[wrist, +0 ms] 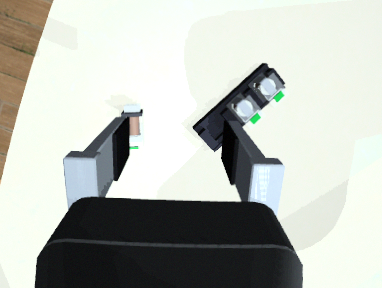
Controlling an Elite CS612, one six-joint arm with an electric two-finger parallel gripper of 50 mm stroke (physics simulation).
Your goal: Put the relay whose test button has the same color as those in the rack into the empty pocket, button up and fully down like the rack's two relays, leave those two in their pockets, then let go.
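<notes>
My gripper is open and empty, above the table. A relay with a green test button and a copper-coloured coil lies on its side on the table, seen just beside the left finger, which hides part of it. The black rack stands at a slant to the upper right, partly behind the right finger's tip. Two clear relays with green buttons, one in the middle pocket and one at the far end, sit in it. The empty pocket is at the near, lower left end, partly hidden.
The pale table top carries the rack and the loose relay, with soft shadows across it. Its edge runs down the left side, with a brown tiled floor beyond. The right finger's tip overlaps the rack's near end in view.
</notes>
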